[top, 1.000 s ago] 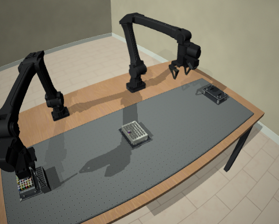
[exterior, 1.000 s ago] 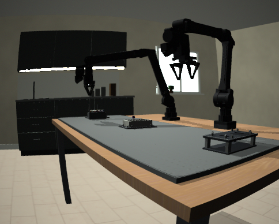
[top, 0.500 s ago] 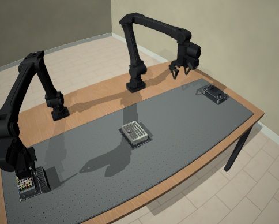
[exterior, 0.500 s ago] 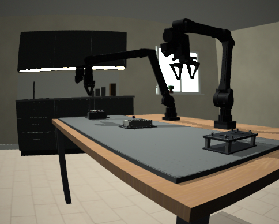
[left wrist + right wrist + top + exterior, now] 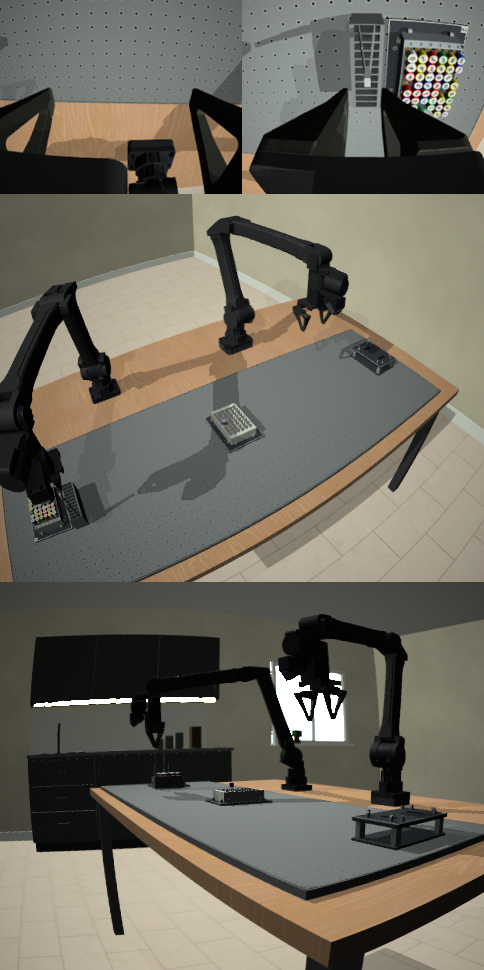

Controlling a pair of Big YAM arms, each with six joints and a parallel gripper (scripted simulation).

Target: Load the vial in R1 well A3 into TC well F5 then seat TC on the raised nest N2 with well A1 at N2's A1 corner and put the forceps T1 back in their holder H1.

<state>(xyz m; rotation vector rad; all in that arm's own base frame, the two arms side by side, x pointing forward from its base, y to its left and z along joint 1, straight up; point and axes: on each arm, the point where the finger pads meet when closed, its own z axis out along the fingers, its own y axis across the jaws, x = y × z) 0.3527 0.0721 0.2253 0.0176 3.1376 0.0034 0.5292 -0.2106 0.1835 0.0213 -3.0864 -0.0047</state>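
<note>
Right now the tube carrier TC is 340 mm to the right of my left hand, 210 mm below it and 60 mm ahead of it. Also, from my left hand: holder H1: 890 mm to the right, 220 mm below, 130 mm ahead.
</note>
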